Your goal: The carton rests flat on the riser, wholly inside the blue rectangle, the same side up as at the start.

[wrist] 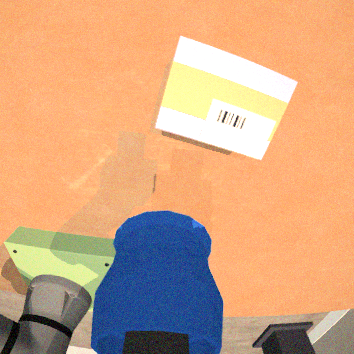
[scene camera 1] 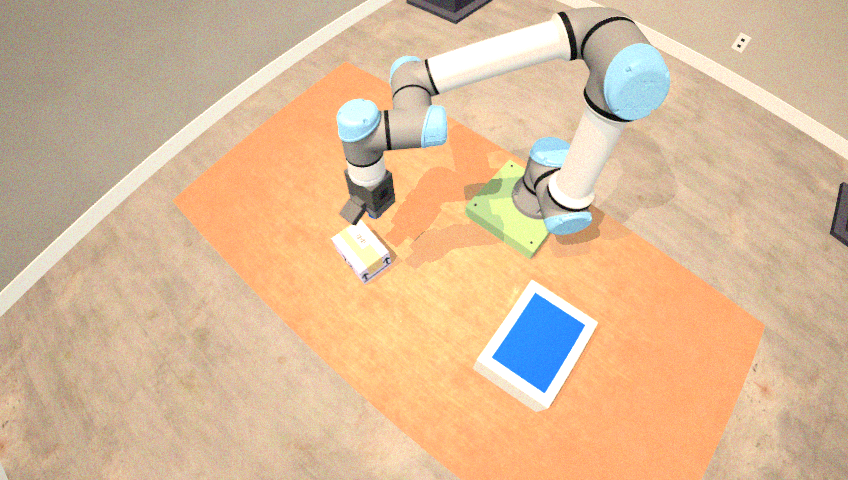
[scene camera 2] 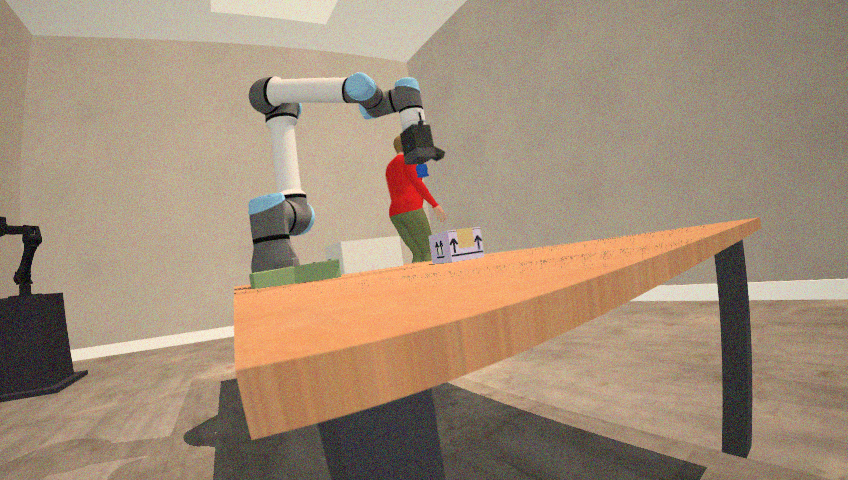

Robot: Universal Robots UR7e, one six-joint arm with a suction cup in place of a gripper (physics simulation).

Scene:
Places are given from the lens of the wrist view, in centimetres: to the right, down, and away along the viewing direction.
my suction cup (wrist: pixel 159 279): 0, 2, 4
carton (wrist: pixel 211 95): 4, -9, 21
The marked spots on the carton and my suction cup are 21 cm apart.

